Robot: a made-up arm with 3 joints. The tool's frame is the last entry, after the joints. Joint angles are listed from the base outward. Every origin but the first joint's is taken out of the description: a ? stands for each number. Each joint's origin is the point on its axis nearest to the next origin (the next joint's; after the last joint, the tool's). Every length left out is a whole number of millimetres.
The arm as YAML. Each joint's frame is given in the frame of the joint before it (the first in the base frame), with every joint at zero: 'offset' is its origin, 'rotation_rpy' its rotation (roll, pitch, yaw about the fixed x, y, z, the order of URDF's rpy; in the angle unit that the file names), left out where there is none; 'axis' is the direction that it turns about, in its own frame. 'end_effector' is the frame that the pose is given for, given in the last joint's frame.
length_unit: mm
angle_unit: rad
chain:
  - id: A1
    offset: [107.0, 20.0, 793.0]
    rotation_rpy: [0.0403, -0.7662, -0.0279]
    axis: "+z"
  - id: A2
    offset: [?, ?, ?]
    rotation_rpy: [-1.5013, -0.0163, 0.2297]
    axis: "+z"
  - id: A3
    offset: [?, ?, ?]
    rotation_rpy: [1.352, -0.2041, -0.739]
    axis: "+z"
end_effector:
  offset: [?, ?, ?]
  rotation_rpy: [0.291, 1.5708, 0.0]
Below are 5 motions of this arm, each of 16 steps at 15 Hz.
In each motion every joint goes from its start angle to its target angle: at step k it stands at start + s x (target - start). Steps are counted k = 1, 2, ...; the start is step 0. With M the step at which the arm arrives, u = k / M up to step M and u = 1 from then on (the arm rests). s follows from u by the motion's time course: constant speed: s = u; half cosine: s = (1 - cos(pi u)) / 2; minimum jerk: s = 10 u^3 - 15 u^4 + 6 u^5.
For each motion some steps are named. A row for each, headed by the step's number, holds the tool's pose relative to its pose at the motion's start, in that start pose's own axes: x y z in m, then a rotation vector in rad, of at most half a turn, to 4 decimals.
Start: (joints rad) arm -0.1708 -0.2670 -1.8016
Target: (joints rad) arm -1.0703 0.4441 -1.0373
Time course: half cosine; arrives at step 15
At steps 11, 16:
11: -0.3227 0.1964 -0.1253 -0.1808 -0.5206 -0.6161
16: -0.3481 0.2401 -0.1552 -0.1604 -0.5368 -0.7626

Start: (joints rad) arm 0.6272 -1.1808 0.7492
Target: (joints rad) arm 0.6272 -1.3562 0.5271
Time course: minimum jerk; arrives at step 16
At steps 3, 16:
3: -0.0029 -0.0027 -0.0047 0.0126 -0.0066 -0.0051
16: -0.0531 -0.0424 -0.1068 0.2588 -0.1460 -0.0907

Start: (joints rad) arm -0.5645 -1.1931 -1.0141
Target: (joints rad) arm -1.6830 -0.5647 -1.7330
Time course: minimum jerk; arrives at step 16
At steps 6, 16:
6: -0.1477 0.0308 -0.0460 0.0652 -0.2238 -0.2228
16: -0.3360 0.1751 -0.4161 0.4073 -1.0687 -0.5759

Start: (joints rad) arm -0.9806 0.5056 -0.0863
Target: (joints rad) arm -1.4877 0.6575 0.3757
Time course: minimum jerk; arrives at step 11
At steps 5, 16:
5: -0.0021 0.0133 -0.0018 -0.0037 0.0859 -0.0610
16: 0.0162 0.0273 -0.0054 -0.0011 0.2204 -0.0953

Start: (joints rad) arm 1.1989 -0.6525 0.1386
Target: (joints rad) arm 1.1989 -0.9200 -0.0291
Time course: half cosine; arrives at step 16
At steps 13, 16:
13: -0.0399 -0.0449 -0.1046 0.2049 -0.2397 0.0049
16: -0.0417 -0.0481 -0.1150 0.2236 -0.2618 0.0072

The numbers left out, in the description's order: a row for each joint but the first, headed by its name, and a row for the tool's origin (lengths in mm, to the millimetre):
A2: 32.0 -36.0 0.0
A3: -134.0 -55.0 0.0
tool: 182.0 -368.0 0.0

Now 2 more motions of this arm.
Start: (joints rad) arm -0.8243 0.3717 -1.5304
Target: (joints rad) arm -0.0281 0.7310 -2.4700
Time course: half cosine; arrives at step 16
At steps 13, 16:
13: -0.0513 0.0737 -0.0127 0.0873 0.0744 -0.2642
16: -0.0593 0.0817 -0.0176 0.0916 0.0616 -0.2813

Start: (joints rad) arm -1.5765 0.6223 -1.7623
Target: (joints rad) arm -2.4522 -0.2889 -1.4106
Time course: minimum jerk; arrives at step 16
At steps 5, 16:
5: 0.0515 -0.0597 -0.0448 0.1226 -0.0062 0.1439
16: 0.2575 -0.1583 -0.2684 0.5806 -0.4526 0.7667

